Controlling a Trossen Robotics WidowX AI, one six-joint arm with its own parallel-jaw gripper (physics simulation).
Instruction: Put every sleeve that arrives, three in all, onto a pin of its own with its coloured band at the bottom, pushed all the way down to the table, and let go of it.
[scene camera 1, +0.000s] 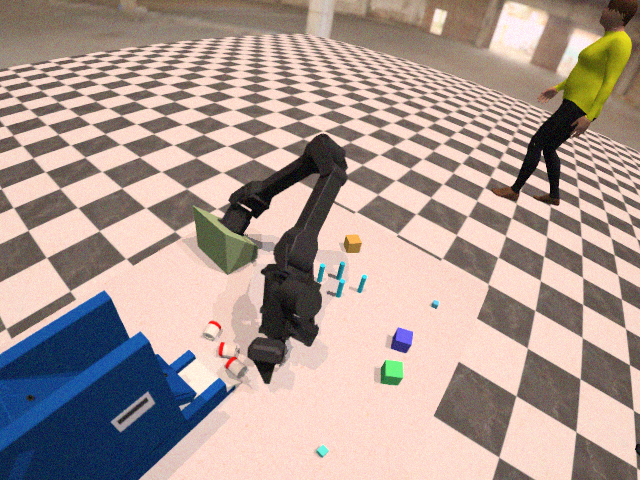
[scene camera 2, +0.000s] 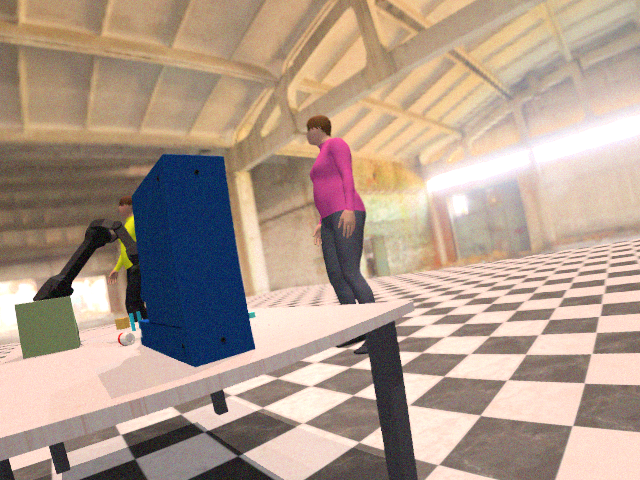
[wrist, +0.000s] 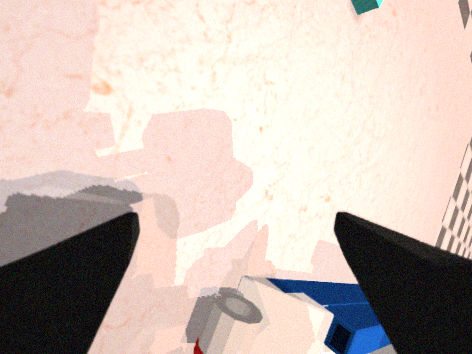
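Three white sleeves with red bands lie on their sides by the chute mouth in scene camera 1: one sleeve (scene camera 1: 211, 330) farthest back, a middle sleeve (scene camera 1: 228, 350), and a front sleeve (scene camera 1: 237, 367) nearest my gripper. One sleeve (scene camera 2: 126, 338) shows in scene camera 2. Part of a sleeve (wrist: 224, 325) shows at the bottom of the wrist view, its open end up-right. My gripper (scene camera 1: 266, 374) (wrist: 238, 221) is open and empty, above and beside the front sleeve; the dispenser hides it in scene camera 2. Several upright cyan pins (scene camera 1: 340, 288) (scene camera 2: 132, 321) stand bare beyond the arm.
A tall blue dispenser (scene camera 1: 82, 439) (scene camera 2: 201, 258) has a low chute (scene camera 1: 206, 400) (wrist: 320, 292) beside the sleeves. A green block (scene camera 1: 224, 250) (scene camera 2: 47, 328) stands near the arm base. Orange (scene camera 1: 352, 243), blue (scene camera 1: 401, 339), green (scene camera 1: 391, 372) and teal (scene camera 1: 322, 450) (wrist: 367, 5) cubes lie around.
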